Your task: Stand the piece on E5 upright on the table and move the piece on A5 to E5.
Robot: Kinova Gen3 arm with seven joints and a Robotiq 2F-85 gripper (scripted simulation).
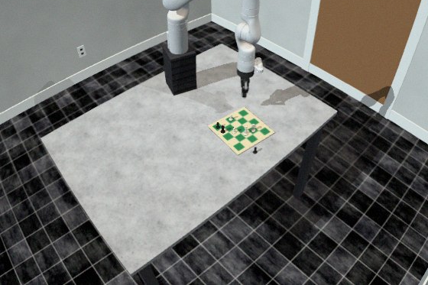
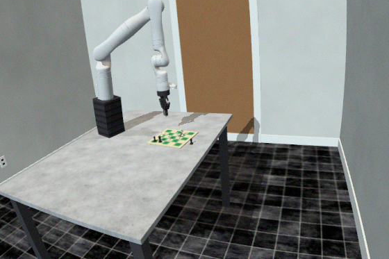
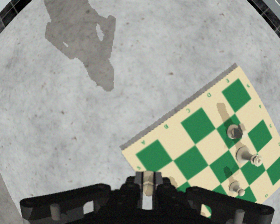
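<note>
My gripper is now 6 cm short of the cream chessboard, 10 cm to the left of it and 12 cm above it.
</note>
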